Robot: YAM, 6 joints.
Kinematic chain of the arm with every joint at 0, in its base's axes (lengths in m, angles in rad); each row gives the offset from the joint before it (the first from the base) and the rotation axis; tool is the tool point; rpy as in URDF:
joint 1: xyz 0 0 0.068 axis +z
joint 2: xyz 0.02 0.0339 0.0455 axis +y
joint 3: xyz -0.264 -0.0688 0 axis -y
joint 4: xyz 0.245 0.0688 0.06 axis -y
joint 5: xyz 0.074 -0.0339 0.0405 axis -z
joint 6: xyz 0.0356 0 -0.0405 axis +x
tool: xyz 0 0 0 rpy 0 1.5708 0
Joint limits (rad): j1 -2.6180..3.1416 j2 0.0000..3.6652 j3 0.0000..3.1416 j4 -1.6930..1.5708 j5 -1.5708..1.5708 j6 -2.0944..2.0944
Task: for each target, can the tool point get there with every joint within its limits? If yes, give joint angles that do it. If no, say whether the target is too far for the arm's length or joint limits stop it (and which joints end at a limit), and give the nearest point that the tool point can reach.
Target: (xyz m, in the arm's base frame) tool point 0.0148 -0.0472 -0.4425
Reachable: no: joint limits stop it (at a limit: joint 2) | nearest point 0.0284 -0.0904 -0.3460 | short by 0.107 m
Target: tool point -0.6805 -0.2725 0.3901
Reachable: no: too far | nearest point -0.5270 -0.2825 0.3400 | short by 0.162 m
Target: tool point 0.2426 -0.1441 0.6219
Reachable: yes | joints 2.5904 0.8342 2.7827 -0.5737 0.1214 -1.2468
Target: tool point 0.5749 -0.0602 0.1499
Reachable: yes | joints -0.1641 2.6812 2.1036 0.6094 -1.3282 -0.7762
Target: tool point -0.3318 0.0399 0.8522
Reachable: no: too far | nearest point -0.2631 0.0316 0.6894 | short by 0.177 m
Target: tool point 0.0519 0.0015 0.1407
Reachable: yes | joints 0.4242 0.3627 0.2576 -1.2232 0.5961 -1.1317
